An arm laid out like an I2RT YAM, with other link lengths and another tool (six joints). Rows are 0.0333 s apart.
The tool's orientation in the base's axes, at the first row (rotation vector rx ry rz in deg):
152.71, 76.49, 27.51
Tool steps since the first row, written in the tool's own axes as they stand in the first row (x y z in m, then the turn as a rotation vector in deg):
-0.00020, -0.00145, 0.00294, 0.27, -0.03, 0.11
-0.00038, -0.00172, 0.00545, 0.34, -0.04, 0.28
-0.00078, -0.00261, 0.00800, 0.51, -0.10, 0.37
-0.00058, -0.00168, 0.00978, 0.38, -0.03, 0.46
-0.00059, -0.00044, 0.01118, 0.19, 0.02, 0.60
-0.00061, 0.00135, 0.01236, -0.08, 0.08, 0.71
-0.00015, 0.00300, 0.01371, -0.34, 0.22, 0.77
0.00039, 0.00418, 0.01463, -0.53, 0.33, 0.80
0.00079, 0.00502, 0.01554, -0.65, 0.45, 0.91
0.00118, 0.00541, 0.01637, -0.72, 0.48, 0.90
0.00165, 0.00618, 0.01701, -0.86, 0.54, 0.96
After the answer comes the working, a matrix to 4 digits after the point.
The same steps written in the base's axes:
-0.00023, 0.00081, -0.00317, 0.17, 0.24, -0.05
0.00030, 0.00091, -0.00565, 0.25, 0.30, -0.20
0.00025, 0.00121, -0.00836, 0.33, 0.48, -0.26
0.00166, 0.00087, -0.00976, 0.34, 0.34, -0.36
0.00307, 0.00016, -0.01078, 0.32, 0.16, -0.52
0.00481, -0.00090, -0.01145, 0.25, -0.09, -0.67
0.00676, -0.00148, -0.01221, 0.23, -0.38, -0.75
0.00827, -0.00173, -0.01266, 0.22, -0.60, -0.79
0.00943, -0.00189, -0.01322, 0.28, -0.76, -0.89
0.01022, -0.00179, -0.01382, 0.26, -0.83, -0.89
0.01129, -0.00186, -0.01412, 0.25, -0.98, -0.96

The tool's axes in the first row as the columns of a matrix, in the base's axes (rounded; the answer above uses it unrounded):
0.5601, 0.7583, 0.3336
0.7971, -0.6030, 0.0325
0.2258, 0.2477, -0.9422

